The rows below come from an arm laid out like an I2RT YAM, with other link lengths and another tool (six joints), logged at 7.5 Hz.
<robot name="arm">
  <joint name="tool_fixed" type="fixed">
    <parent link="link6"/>
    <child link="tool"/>
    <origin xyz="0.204 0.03 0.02" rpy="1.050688 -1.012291 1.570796"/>
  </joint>
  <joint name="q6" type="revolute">
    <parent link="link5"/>
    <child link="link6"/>
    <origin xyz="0.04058 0 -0.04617" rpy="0 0 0"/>
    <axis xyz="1 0 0"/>
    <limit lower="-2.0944" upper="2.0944"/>
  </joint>
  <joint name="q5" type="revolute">
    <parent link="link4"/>
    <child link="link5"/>
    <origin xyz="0.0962 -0.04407 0.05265" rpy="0 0 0"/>
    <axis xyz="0 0 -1"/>
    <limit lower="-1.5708" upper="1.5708"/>
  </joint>
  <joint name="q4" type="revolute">
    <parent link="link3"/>
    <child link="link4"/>
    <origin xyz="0.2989 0.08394 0.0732" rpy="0 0 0"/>
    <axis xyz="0 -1 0"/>
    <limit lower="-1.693" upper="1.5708"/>
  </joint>
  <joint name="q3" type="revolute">
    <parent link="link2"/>
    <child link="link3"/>
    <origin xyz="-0.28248 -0.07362 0" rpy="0 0 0"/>
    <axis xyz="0 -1 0"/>
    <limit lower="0" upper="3.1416"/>
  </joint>
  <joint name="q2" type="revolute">
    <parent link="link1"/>
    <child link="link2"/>
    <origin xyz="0.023 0.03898 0.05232" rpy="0 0 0"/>
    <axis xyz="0 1 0"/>
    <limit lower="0" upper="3.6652"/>
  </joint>
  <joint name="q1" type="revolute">
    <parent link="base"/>
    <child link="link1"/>
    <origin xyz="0 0 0.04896" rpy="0 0 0"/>
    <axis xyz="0 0 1"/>
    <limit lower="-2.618" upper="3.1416"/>
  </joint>
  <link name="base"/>
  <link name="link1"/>
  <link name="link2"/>
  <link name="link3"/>
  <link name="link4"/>
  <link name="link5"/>
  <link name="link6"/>
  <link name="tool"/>
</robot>
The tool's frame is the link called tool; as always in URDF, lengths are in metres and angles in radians.
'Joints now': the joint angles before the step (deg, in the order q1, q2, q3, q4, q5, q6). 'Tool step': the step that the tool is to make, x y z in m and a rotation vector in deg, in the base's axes. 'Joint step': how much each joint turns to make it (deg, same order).
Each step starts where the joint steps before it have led.
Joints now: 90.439 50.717 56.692 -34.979 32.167 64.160
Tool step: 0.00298 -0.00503 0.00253 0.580 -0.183 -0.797
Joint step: -0.001 -0.881 -0.442 -0.001 0.788 0.260
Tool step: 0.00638 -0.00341 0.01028 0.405 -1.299 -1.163
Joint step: -0.261 -0.004 0.876 -0.002 1.409 -0.868
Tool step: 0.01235 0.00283 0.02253 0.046 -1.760 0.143
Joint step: -2.893 1.405 3.511 -0.085 -1.924 -3.515
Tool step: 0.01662 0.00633 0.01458 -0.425 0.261 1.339
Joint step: -5.450 2.107 3.871 -0.702 -6.241 -3.078
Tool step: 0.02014 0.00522 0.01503 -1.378 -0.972 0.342
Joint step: -4.746 3.162 4.827 -1.405 -4.132 -3.514
